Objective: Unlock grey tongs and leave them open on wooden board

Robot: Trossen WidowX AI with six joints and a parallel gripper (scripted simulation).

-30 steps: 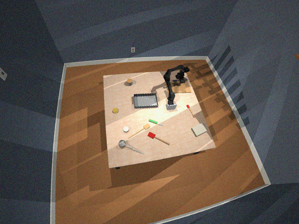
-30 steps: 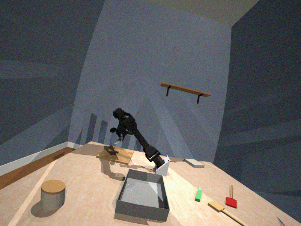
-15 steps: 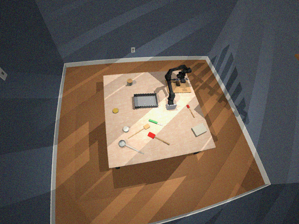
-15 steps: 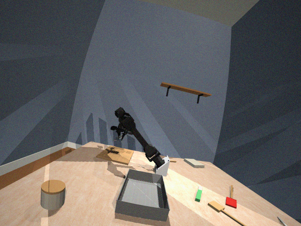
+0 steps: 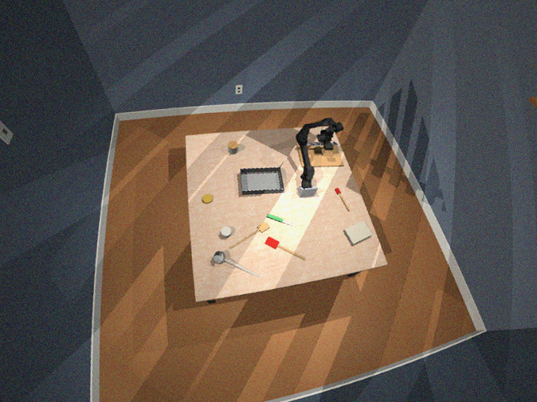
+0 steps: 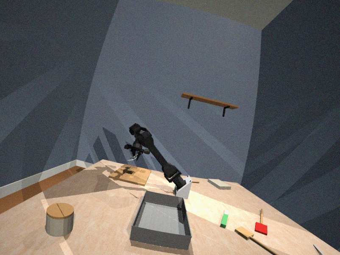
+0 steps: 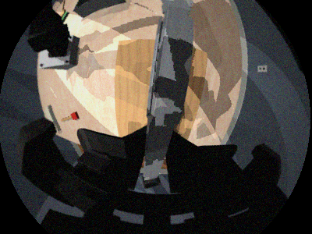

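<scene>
My gripper tip is 100 mm above the wooden board. Round my gripper tip: green-handled tool 560 mm to the left, 420 mm ahead, 100 mm below; roasting tin 520 mm ahead, 240 mm to the left, 80 mm below; lidded canister 710 mm ahead, 80 mm to the right, 80 mm below.
</scene>
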